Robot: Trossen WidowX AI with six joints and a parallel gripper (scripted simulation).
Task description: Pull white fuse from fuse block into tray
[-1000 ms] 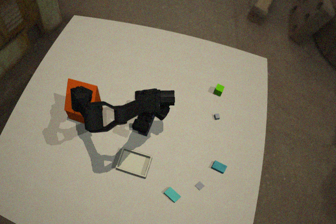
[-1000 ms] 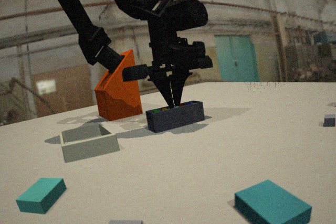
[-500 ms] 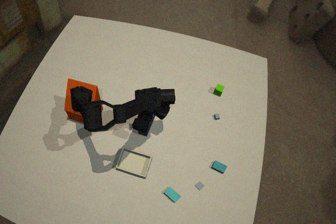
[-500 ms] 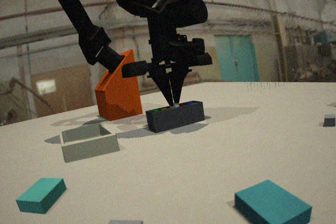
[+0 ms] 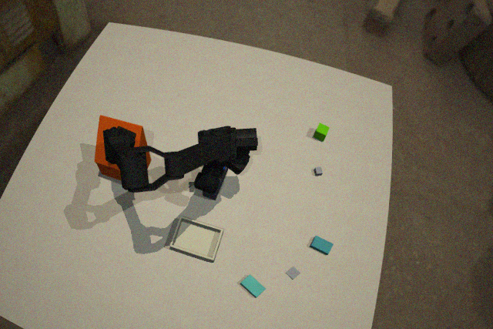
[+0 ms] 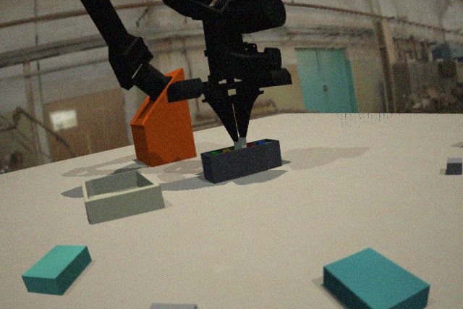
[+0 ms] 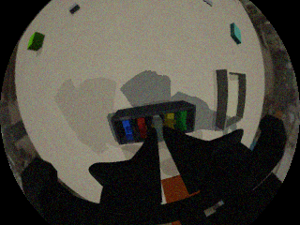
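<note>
My gripper tip is 2 cm to the right of the red fuse and 2 cm above it. From my gripper tip the other things lie so: blue fuse: 4 cm to the left, 2 cm below; yellow fuse: 2 cm to the right, 2 cm below; white fuse: 1 cm below.
</note>
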